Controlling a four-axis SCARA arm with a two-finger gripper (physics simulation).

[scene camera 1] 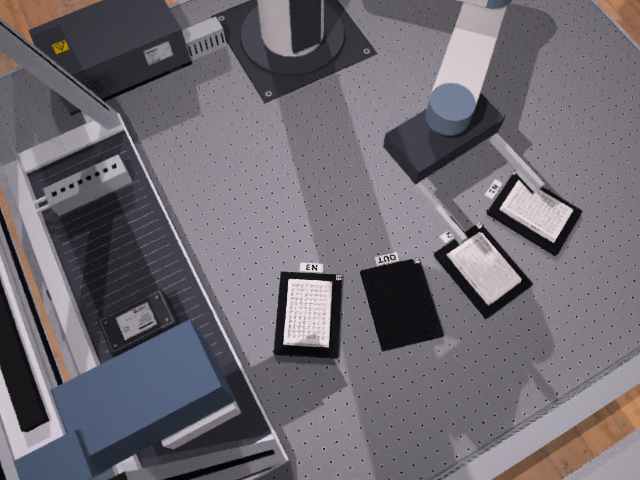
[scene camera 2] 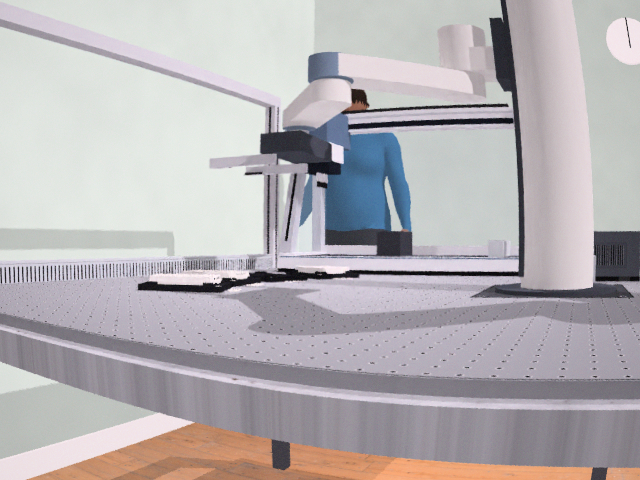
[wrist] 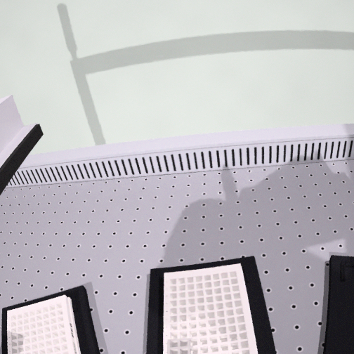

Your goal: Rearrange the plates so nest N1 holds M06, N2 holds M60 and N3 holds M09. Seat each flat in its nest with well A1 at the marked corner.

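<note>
A white well plate lies in black nest N1. A second white plate lies in nest N2. A third white plate lies in nest N3. The black OUT nest is empty. Plate names are not readable. My gripper is open and empty, high above the table; in scene camera 1 its fingertips overlap the N1 and N2 plates. One finger part shows at the left of the wrist view.
A framed deck with a blue block stands left of the nests. A dark controller box and the arm's column stand at the back in scene camera 1. A slotted rail runs beyond the nests in the wrist view.
</note>
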